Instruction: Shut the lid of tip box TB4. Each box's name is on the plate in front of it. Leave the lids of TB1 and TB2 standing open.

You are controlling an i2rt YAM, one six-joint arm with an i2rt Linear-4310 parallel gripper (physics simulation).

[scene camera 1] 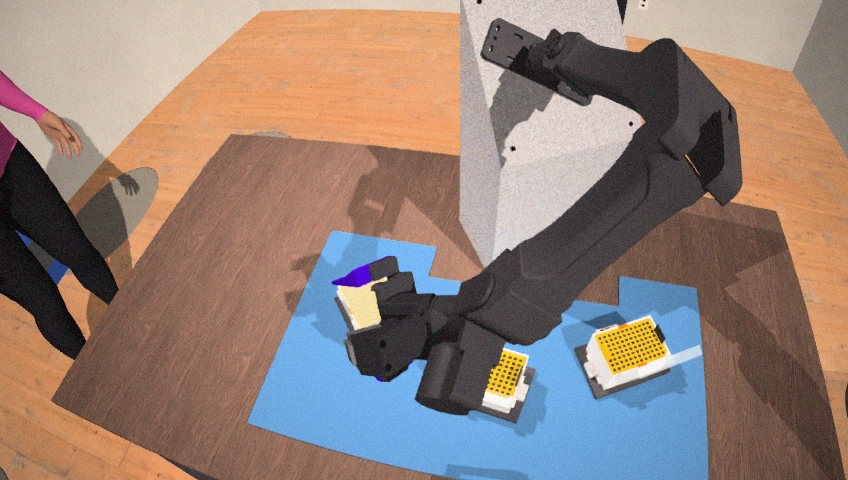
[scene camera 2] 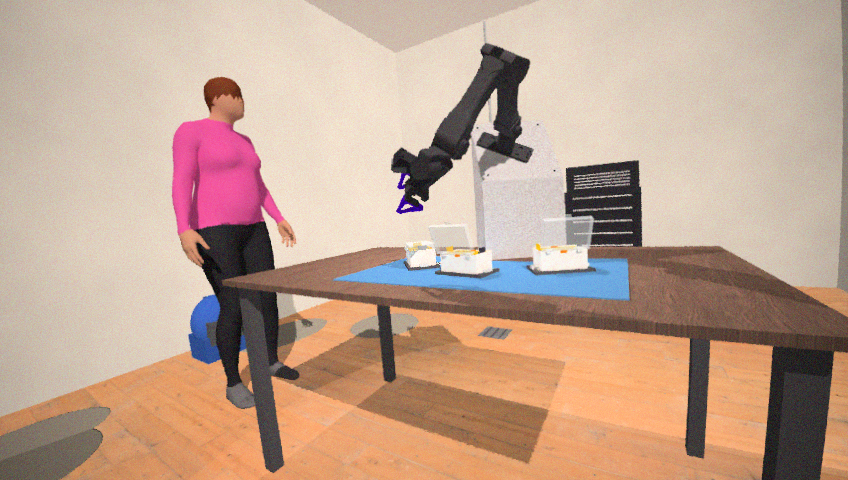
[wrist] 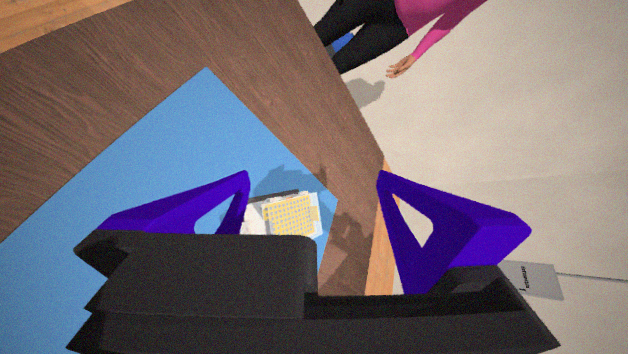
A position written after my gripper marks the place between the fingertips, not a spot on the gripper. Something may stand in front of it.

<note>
In view: my gripper [scene camera 1: 344,317], a clear lid [scene camera 1: 361,302], a clear lid [scene camera 2: 568,233], a clear lid [scene camera 2: 450,239] and a blue mat [scene camera 1: 312,393].
My gripper is seen too in scene camera 2 [scene camera 2: 398,200] and in the wrist view [wrist: 313,177]. The blue mat is seen too in the wrist view [wrist: 201,133].
</note>
